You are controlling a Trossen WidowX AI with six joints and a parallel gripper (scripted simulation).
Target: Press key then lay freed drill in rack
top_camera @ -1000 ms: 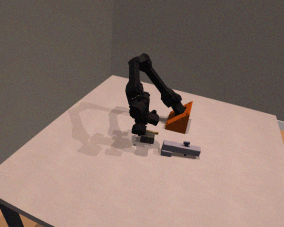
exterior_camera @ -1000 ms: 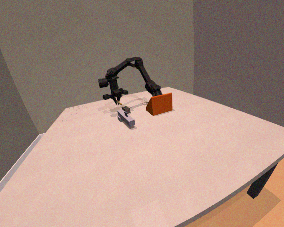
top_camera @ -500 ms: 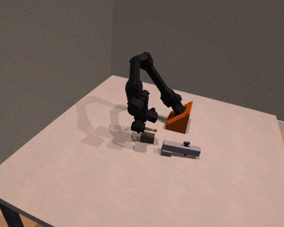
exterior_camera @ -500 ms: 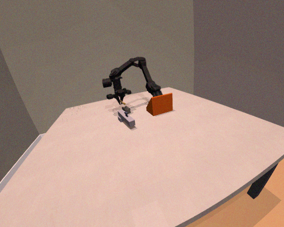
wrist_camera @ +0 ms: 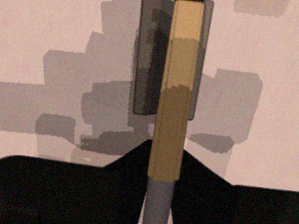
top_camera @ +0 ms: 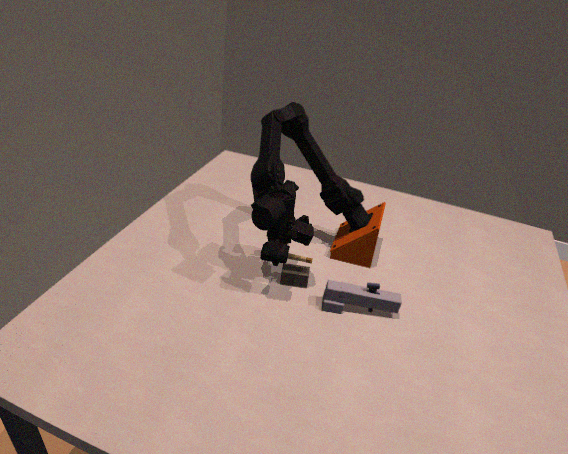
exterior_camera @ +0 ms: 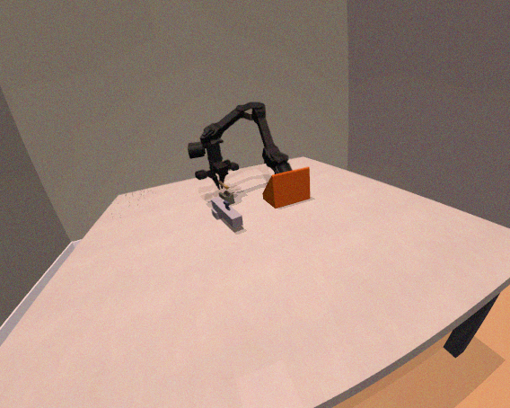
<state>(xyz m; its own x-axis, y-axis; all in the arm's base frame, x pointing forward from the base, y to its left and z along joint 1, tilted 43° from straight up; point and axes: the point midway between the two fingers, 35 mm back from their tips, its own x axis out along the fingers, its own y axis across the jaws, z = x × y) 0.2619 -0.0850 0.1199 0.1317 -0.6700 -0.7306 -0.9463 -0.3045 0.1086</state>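
My gripper tip is 40 mm to the right of the drill, 30 mm below it and 10 mm past it. Also, from my gripper tip: t-shaped key 250 mm to the left, 10 mm behind; then grey block 230 mm to the left, 10 mm below; then rack 50 mm to the left, 30 mm below, 20 mm behind.
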